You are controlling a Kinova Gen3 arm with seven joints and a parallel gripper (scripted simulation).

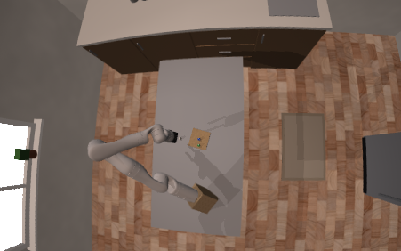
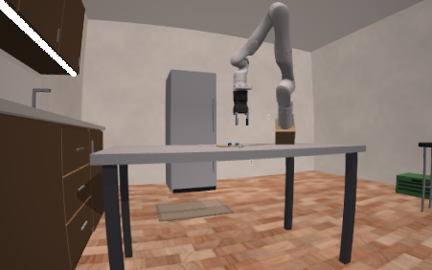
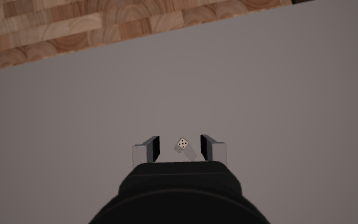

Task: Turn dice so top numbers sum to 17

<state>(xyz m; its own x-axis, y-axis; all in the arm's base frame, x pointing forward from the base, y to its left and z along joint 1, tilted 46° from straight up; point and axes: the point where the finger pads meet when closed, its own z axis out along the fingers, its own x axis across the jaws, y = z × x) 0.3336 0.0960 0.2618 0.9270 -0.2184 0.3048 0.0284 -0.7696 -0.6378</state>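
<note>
My hand is 20 mm to the left of the white die and 130 mm above it. From my hand the other things lie so: tan mat: 30 mm ahead, 170 mm to the right, 130 mm below; blue die: 30 mm ahead, 170 mm to the right, 120 mm below; green die: 10 mm behind, 170 mm to the right, 120 mm below.
</note>
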